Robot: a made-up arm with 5 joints.
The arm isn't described. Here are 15 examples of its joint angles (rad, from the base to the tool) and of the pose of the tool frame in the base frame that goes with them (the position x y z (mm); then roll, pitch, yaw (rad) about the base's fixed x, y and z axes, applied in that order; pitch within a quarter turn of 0, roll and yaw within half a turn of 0).
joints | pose
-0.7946 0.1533 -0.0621 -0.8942 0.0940 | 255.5 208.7 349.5 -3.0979 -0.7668 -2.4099
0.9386 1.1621 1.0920 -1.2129 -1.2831 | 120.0 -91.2 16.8 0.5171 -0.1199 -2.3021
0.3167 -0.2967 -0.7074 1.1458 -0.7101 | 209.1 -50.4 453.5 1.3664 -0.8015 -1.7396
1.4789 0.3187 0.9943 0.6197 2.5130 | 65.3 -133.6 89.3 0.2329 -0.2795 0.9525
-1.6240 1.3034 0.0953 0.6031 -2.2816 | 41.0 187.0 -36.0 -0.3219 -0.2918 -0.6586
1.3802 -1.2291 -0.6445 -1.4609 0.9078 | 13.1 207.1 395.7 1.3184 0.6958 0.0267
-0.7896 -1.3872 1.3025 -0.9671 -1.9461 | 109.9 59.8 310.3 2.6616 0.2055 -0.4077
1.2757 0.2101 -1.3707 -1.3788 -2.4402 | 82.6 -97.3 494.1 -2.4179 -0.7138 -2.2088
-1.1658 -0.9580 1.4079 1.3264 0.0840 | 76.7 60.2 161.6 0.0074 0.2054 1.2019
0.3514 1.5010 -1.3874 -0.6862 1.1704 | 419.2 -133.6 170.2 -2.1919 -0.3735 1.4748
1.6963 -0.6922 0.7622 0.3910 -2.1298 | 30.3 -179.7 276.1 1.0267 0.5368 2.7161
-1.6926 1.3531 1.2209 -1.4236 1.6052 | 42.0 73.7 21.8 -0.4204 -0.0058 -3.0328
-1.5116 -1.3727 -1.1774 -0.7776 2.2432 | 33.0 -303.5 310.6 1.3429 -0.6114 -3.0684
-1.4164 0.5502 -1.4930 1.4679 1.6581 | 94.2 277.5 381.0 -1.0454 0.0334 3.0066
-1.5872 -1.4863 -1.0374 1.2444 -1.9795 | 54.7 -228.2 370.3 2.8786 0.1273 0.4569
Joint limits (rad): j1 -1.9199..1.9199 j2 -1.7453..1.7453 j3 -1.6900..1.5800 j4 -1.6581..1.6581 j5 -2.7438..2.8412
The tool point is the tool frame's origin. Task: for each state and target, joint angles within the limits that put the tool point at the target. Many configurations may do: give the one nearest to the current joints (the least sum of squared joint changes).
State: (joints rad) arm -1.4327 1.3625 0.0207 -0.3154 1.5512
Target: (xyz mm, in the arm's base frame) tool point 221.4 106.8 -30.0
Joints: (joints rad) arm -0.5575 1.2151 0.3594 -0.2513 1.5512
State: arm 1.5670 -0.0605 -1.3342 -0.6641 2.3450
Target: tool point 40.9 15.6 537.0
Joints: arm 0.9001 -0.2613 -1.3478 -0.5327 2.3450
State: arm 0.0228 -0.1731 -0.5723 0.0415 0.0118
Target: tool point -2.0 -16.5 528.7
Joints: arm -0.3143 -0.7404 -0.8576 -0.0392 0.0118
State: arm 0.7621 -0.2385 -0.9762 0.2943 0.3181
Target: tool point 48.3 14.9 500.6
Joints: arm 1.2622 -0.8831 -0.6403 0.7047 0.3181
